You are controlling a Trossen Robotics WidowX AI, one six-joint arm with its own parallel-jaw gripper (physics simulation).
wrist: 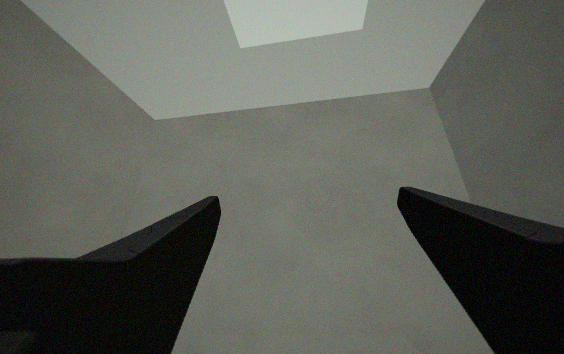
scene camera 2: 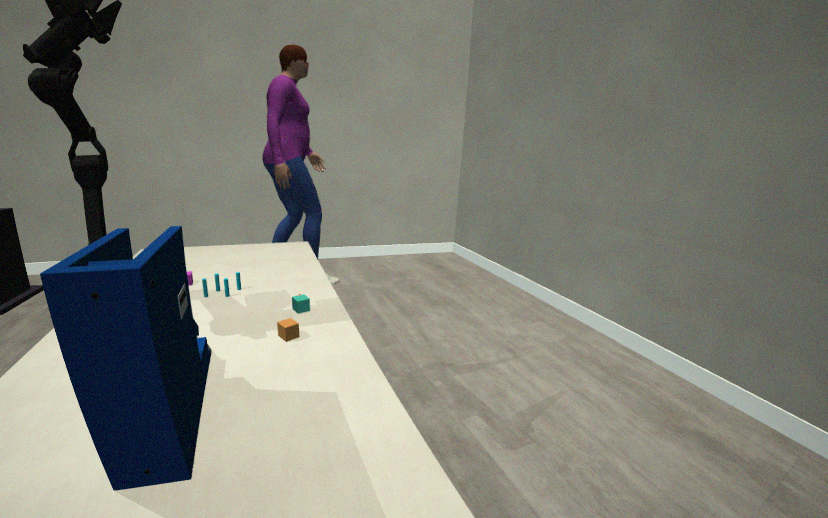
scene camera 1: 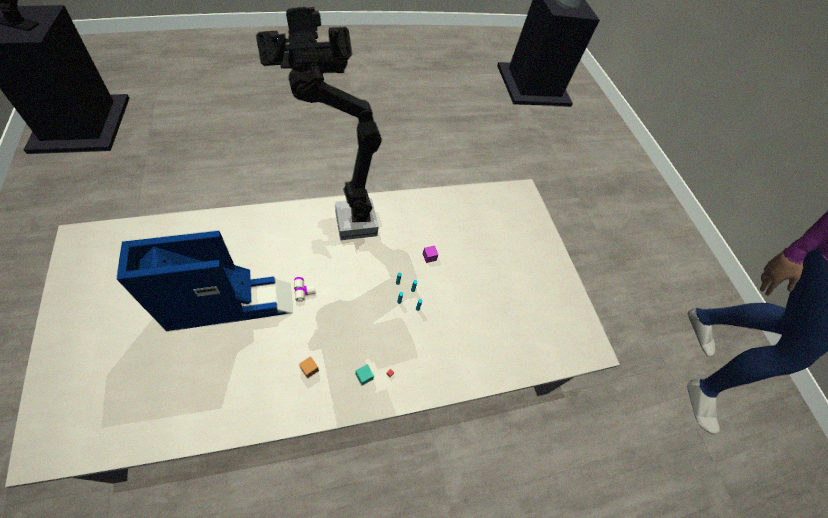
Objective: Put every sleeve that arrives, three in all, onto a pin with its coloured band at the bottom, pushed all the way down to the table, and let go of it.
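Observation:
A small white sleeve shape with magenta bands [scene camera 1: 299, 288] lies on the table off the end of the blue chute, with a pale stub on its right side; I cannot tell whether it is one sleeve or more. Several thin teal pins stand upright and bare, among them the back left pin [scene camera 1: 398, 278], the back right pin [scene camera 1: 414, 285] and the front right pin [scene camera 1: 418, 304]; pins [scene camera 2: 226, 287] also show in the second scene view. My gripper [scene camera 1: 304, 47] [wrist: 307, 200] is open and empty, raised high behind the table, far from sleeve and pins. The wrist view faces wall and ceiling.
A tall blue dispenser [scene camera 1: 183, 296] [scene camera 2: 116, 366] stands left on the table [scene camera 1: 488, 329]. A magenta cube [scene camera 1: 430, 253], an orange cube [scene camera 1: 308, 367] [scene camera 2: 288, 329], a teal cube [scene camera 1: 364, 374] [scene camera 2: 300, 303] and a small red cube [scene camera 1: 390, 372] lie around. A person [scene camera 2: 290, 122] stands beyond the table.

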